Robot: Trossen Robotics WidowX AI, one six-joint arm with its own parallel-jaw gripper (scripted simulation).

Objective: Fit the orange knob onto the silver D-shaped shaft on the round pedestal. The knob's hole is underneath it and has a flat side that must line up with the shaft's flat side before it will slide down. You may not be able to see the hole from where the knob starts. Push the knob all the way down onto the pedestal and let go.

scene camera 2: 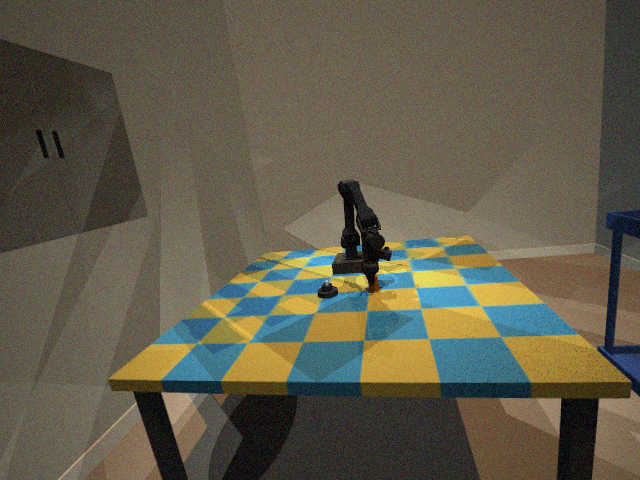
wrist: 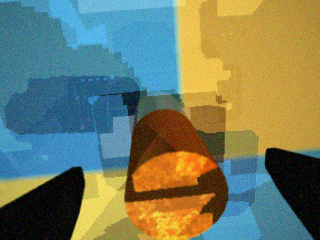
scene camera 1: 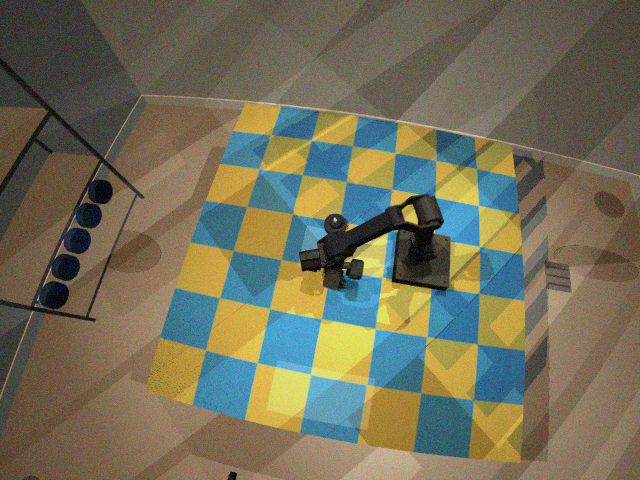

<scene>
My gripper is open, holding nothing. I also see an orange knob.
My gripper also shows in the wrist view.
</scene>
